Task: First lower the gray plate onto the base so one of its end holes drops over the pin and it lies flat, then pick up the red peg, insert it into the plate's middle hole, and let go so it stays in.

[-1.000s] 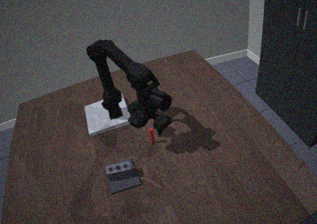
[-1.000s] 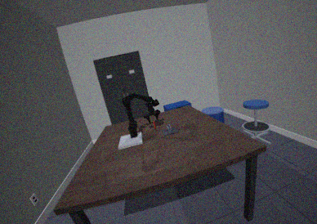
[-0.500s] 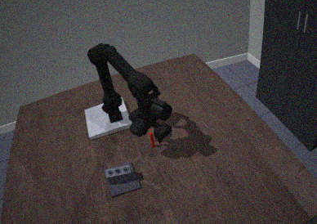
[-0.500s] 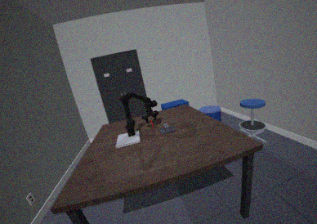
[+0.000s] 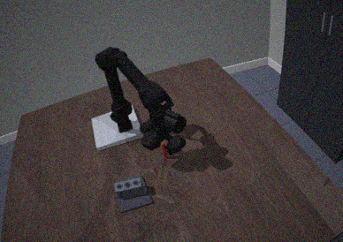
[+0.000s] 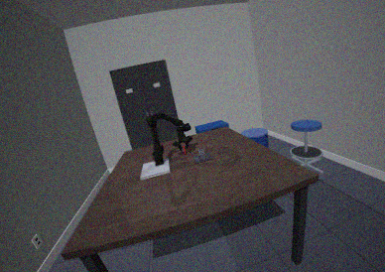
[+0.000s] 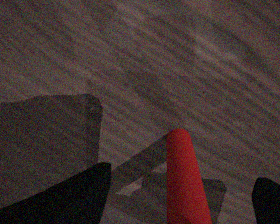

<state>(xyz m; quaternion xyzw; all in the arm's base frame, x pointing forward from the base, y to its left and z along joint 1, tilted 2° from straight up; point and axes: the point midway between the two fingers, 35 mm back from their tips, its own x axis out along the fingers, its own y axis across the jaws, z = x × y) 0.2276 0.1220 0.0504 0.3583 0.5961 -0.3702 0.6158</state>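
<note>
The red peg is right at my gripper tip. Also, from my gripper tip: gray plate: 170 mm to the right, 120 mm ahead; gray base: 160 mm to the right, 120 mm ahead, 30 mm below.
</note>
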